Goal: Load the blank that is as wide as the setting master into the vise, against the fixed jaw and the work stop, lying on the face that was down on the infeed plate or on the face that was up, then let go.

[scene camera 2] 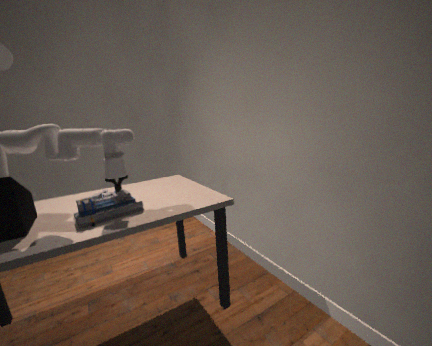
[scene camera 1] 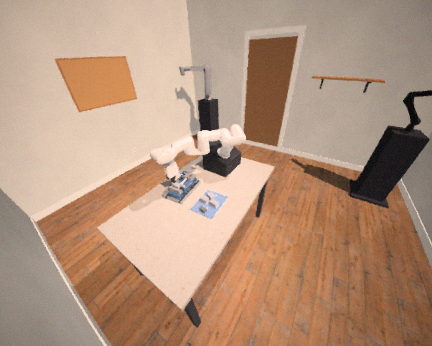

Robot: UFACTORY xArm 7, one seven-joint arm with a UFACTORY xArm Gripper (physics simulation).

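Frame: origin at the arm's base, x ahead, y left, z up, level; millimetres.
Where they show: gripper, between the fingertips: (scene camera 2: 118, 191) (scene camera 1: 173, 182); arm's base, origin of its link: (scene camera 1: 223, 153).
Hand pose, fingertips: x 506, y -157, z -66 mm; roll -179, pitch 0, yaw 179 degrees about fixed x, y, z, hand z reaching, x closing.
Observation:
Things, the pixels of their centre, and the offset from my fingertips. Level surfaces: height alone.
- vise, middle of its body: (scene camera 2: 107, 204) (scene camera 1: 182, 185) dx -61, dy +23, dz -66 mm
- blue infeed plate, middle of its body: (scene camera 1: 209, 202) dx -52, dy +310, dz -112 mm
- pale table, height of its surface: dz -116 mm
The vise (scene camera 1: 181, 191) (scene camera 2: 107, 214), blue and grey, stands on the table below the arm. My gripper (scene camera 1: 172, 181) (scene camera 2: 118, 190) is shut, with its fingertips pointing down at the top of the vise, close to or touching the parts there; nothing shows between them. Light grey parts lie on the vise, too small to tell apart. Several grey blocks, among them a darker one (scene camera 1: 203, 209), lie on the blue infeed plate (scene camera 1: 212, 215). Which block is as wide as the setting master cannot be told. The infeed plate does not show in scene camera 2.
The pale table (scene camera 1: 150, 250) (scene camera 2: 170, 192) carries the vise, the infeed plate and the arm's black base (scene camera 1: 220, 162) (scene camera 2: 15, 210). The infeed plate lies beside the vise. Two black pedestals (scene camera 1: 207, 115) (scene camera 1: 387, 165) with smaller arms stand on the floor away from the table.

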